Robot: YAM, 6 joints.
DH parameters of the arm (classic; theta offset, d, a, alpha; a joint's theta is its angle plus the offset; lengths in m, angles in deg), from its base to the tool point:
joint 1: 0 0.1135 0.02 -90
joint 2: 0 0 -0.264 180
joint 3: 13.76 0 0.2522 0
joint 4: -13.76 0 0.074 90
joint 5: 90 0 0 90
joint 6: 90 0.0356 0 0
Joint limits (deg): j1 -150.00..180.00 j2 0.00..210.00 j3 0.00..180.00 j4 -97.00..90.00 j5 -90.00..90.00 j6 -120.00..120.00
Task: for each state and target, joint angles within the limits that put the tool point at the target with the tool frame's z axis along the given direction. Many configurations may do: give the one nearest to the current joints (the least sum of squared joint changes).
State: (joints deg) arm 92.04 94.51 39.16 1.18 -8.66 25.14
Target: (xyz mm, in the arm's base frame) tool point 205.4 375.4 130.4 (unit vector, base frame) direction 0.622 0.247 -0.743
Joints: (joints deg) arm 63.44 119.42 75.90 -12.59 26.48 25.14
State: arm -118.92 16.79 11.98 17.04 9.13 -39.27
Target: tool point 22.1 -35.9 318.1 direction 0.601 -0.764 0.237
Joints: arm -85.31 0.11 30.25 -13.84 -32.42 -39.27
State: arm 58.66 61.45 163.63 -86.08 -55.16 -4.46
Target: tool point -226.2 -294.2 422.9 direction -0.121 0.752 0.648
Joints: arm 55.34 33.33 179.91 -96.89 -31.81 -4.46
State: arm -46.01 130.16 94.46 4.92 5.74 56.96
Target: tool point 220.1 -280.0 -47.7 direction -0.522 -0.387 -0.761
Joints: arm -48.12 143.87 71.18 -21.84 40.28 56.96
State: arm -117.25 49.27 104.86 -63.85 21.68 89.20
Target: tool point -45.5 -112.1 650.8 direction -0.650 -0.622 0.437
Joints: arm -103.96 71.44 126.15 -24.82 28.73 89.20
